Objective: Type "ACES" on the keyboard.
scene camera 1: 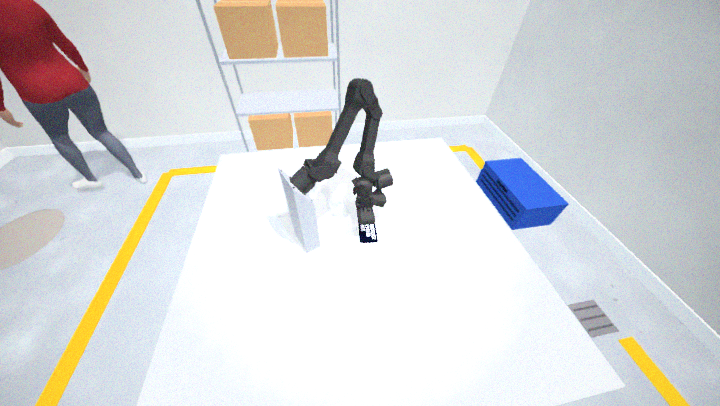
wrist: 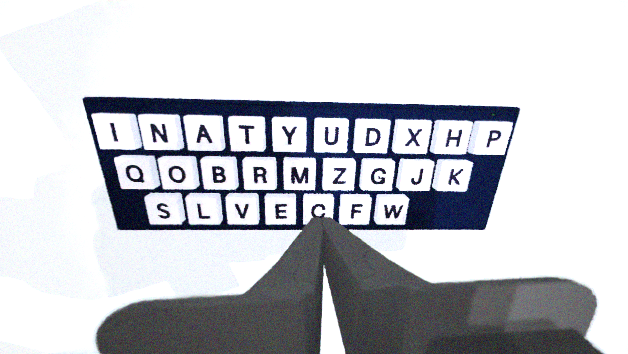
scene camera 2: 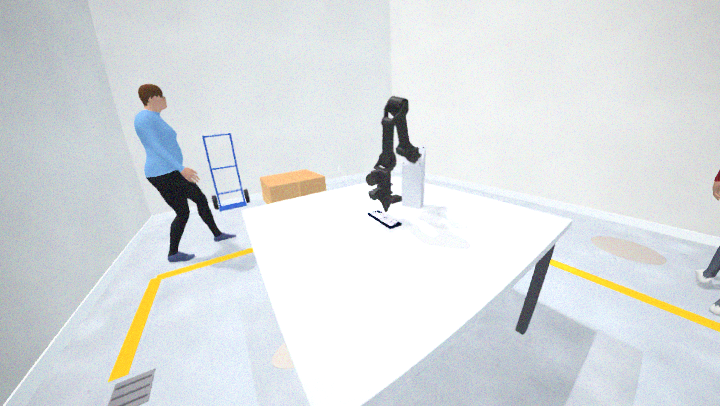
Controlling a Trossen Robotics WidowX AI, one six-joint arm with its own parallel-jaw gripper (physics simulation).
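Where they show: gripper, fingertip midpoint: point(wrist: 320, 226) point(scene camera 2: 385, 212); arm's base at its link origin: point(scene camera 1: 297, 186) point(scene camera 2: 413, 156).
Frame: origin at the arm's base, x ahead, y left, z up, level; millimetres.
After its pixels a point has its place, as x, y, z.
The keyboard point(scene camera 1: 368, 240) {239, 47, -271} point(scene camera 2: 396, 225) {172, 237, -274} point(wrist: 447, 212) {212, 61, -270} is a dark blue slab with white lettered keys in three rows, lying on the table. In the wrist view, the A key point(wrist: 203, 134) {211, 196, -265} is third from the left in the far row. The S key point(wrist: 164, 210) {166, 206, -265}, E key point(wrist: 281, 210) {185, 150, -265} and C key point(wrist: 318, 204) {195, 133, -265} are in the near row. My gripper point(scene camera 1: 366, 222) {194, 133, -245} point(scene camera 2: 386, 209) {194, 133, -245} point(wrist: 320, 226) {194, 133, -245} is shut and empty. Its tips cover the lower edge of the C key in the wrist view and appear a little above the keyboard. Contact cannot be told.
A pale upright panel point(scene camera 1: 301, 216) {29, -58, -75} point(scene camera 2: 413, 184) {10, 27, -147} stands on the white table point(scene camera 1: 352, 312) {250, -236, -283} point(scene camera 2: 383, 282) {323, 595, -283} beside the arm's base. Beyond the table are a blue box point(scene camera 1: 526, 189), a shelf rack point(scene camera 1: 282, 60), a hand truck point(scene camera 2: 223, 167) and people point(scene camera 1: 47, 60) point(scene camera 2: 158, 146).
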